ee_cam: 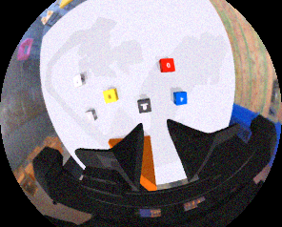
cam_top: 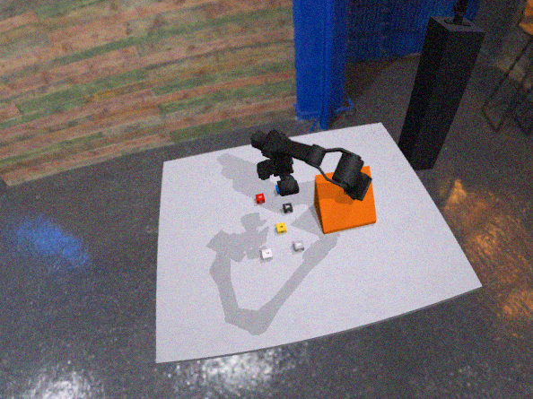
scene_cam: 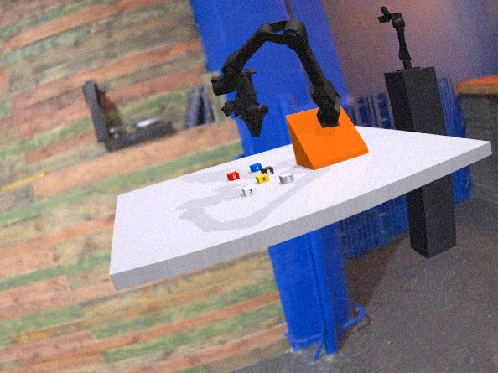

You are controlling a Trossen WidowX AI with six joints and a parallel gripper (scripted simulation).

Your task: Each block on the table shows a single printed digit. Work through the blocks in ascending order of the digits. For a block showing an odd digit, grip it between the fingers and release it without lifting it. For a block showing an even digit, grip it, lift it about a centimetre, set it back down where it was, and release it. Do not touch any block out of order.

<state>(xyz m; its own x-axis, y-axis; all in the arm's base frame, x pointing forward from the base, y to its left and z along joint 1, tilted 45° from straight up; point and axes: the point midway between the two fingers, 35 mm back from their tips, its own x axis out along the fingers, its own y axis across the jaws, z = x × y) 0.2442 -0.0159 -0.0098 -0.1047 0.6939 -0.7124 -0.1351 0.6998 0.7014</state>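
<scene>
The black block is 10 mm behind my gripper tip, 10 mm to the left of it and 110 mm below it. Also, from my gripper tip: blue block (10 mm ahead, 90 mm to the right, 110 mm below); red block (100 mm ahead, 50 mm to the right, 110 mm below); yellow block (20 mm ahead, 100 mm to the left, 110 mm below).
</scene>
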